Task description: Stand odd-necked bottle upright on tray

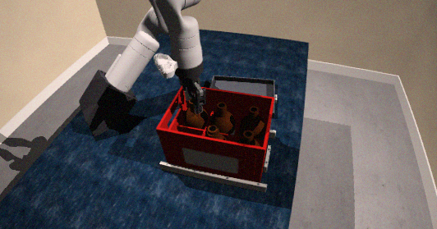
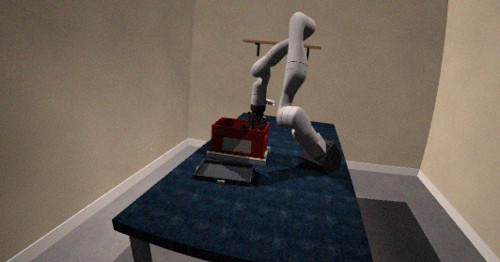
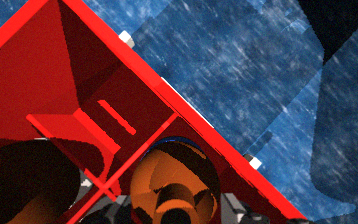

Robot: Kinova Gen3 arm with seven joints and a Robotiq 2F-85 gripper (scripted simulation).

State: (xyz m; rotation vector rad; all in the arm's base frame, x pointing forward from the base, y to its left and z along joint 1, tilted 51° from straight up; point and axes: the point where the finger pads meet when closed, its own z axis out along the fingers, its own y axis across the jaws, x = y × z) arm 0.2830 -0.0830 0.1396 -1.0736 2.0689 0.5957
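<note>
Now: hand 90 mm short of the crate, 70 mm above it and 10 mm to the left of it. Round my hand: grey tray (250 mm to the left, 140 mm below, 10 mm ahead).
</note>
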